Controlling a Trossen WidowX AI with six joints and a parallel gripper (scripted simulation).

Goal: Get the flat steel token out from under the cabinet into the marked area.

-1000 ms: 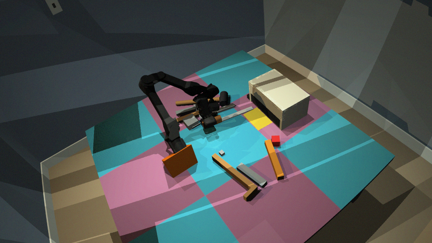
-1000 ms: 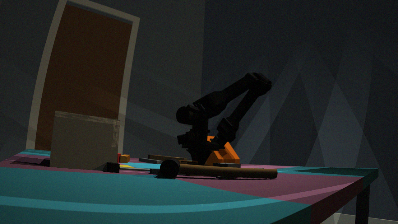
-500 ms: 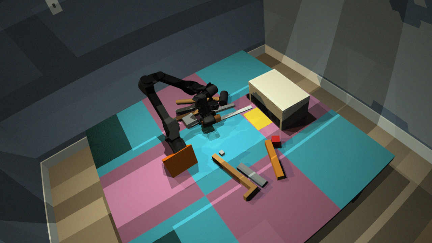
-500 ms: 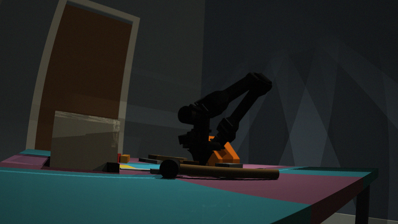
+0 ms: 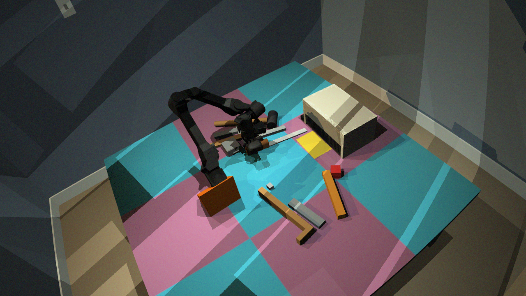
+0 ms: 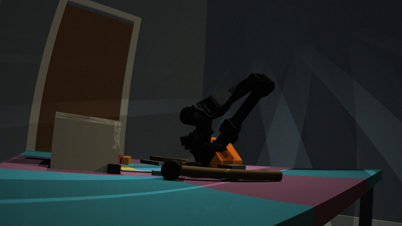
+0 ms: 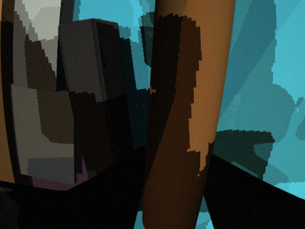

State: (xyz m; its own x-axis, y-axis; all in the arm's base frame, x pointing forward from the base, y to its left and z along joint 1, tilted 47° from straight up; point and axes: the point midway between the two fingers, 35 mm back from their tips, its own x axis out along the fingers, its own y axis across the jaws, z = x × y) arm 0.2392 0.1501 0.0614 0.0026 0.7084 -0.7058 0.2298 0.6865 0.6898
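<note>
My gripper tip is 40 mm to the right of the screwdriver and 10 mm past it. Also, from my gripper tip: long wooden stick (130 mm to the left, 30 mm behind); then small grey cube (220 mm to the right, 60 mm behind); then grey block (80 mm to the left, 70 mm behind, 10 mm above).
</note>
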